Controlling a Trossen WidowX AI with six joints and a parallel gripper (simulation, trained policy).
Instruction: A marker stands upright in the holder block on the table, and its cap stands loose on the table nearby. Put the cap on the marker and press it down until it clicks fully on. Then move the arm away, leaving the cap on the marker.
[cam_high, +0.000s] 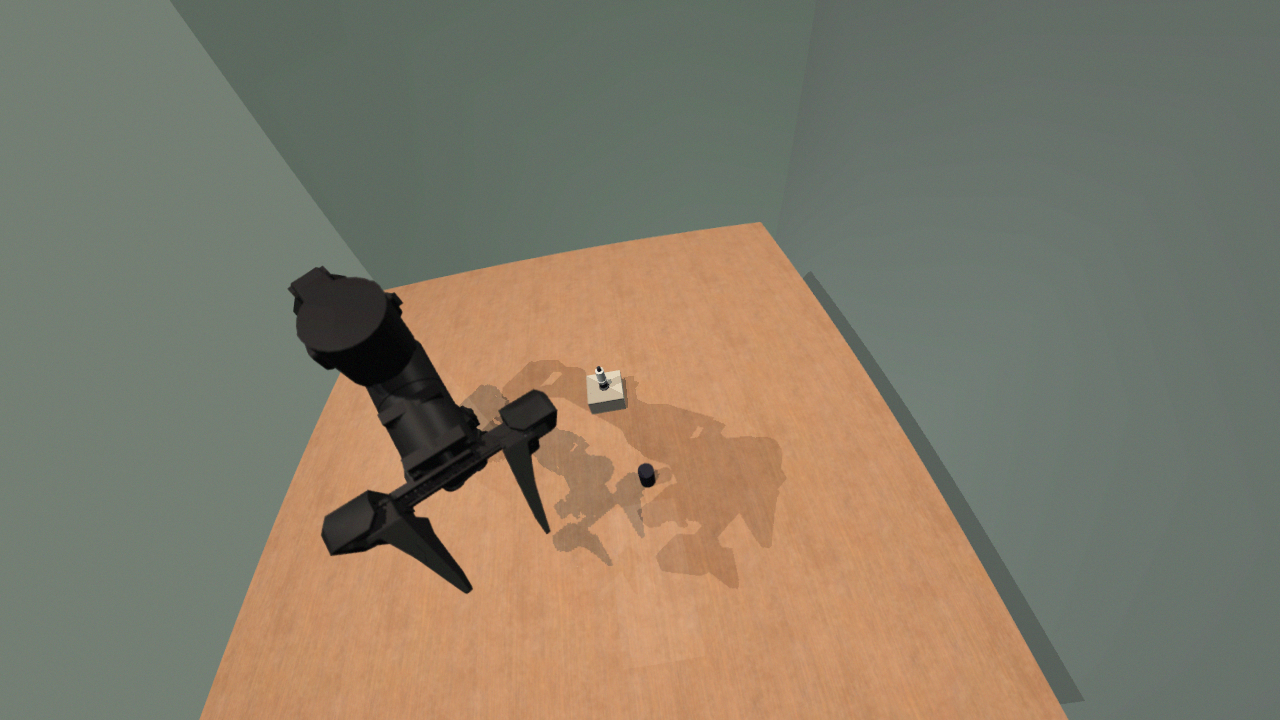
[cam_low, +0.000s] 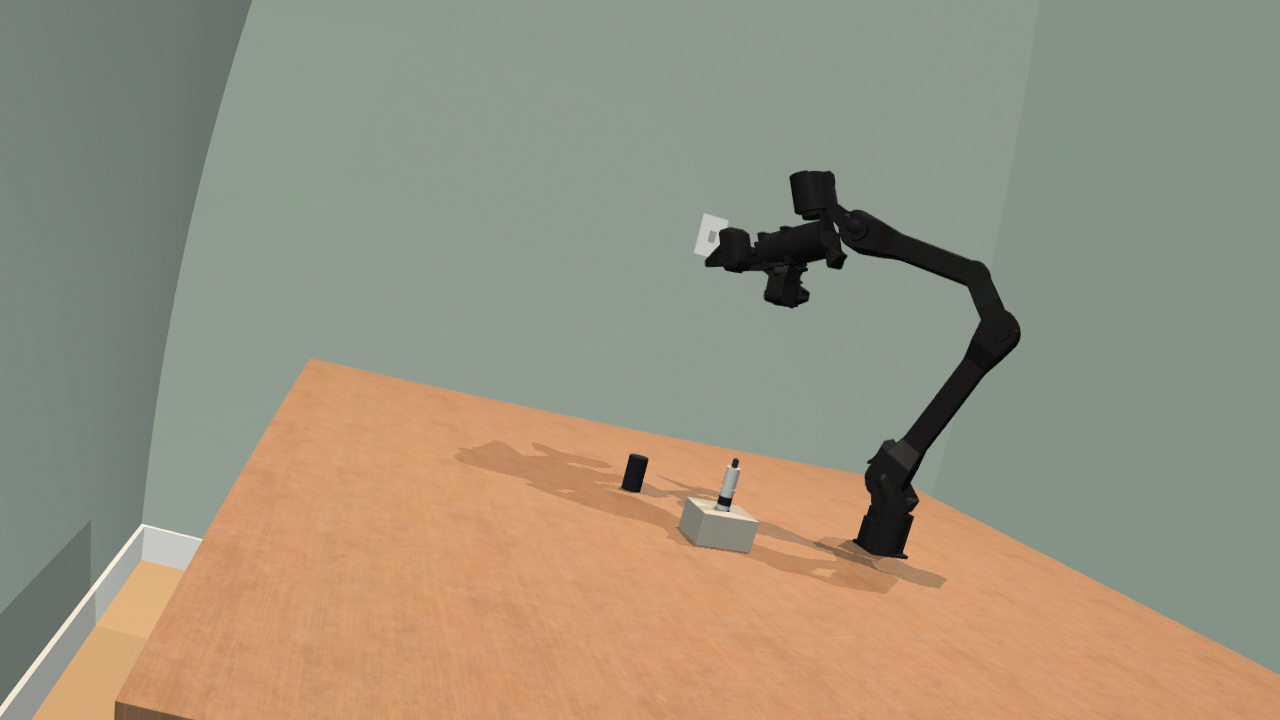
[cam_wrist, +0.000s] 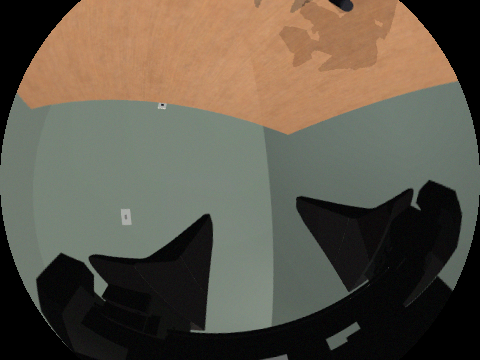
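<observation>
My gripper tip is 31 cm above the black cap, 17 cm to the right of it and 11 cm short of it. From my gripper tip the other things lie so: pale holder block 37 cm to the left, 32 cm below, 5 cm ahead.
</observation>
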